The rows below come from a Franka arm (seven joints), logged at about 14 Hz.
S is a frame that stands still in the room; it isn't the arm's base.
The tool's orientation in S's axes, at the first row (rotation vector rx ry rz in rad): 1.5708, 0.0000, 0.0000
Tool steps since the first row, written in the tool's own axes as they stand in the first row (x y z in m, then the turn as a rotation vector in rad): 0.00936, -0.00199, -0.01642, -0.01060, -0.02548, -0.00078; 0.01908, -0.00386, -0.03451, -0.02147, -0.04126, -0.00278; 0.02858, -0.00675, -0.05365, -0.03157, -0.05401, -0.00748; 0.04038, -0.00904, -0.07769, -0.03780, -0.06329, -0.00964; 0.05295, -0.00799, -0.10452, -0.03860, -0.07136, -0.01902; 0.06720, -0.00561, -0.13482, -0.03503, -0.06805, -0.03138
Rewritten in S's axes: 0.00936, 0.01642, -0.00199, -0.01060, 0.00078, -0.02548; 0.01908, 0.03451, -0.00386, -0.02147, 0.00278, -0.04126; 0.02858, 0.05365, -0.00675, -0.03157, 0.00748, -0.05401; 0.04038, 0.07769, -0.00904, -0.03780, 0.00964, -0.06329; 0.05295, 0.10452, -0.00799, -0.03860, 0.01902, -0.07136; 0.06720, 0.13482, -0.00561, -0.03503, 0.03138, -0.06805
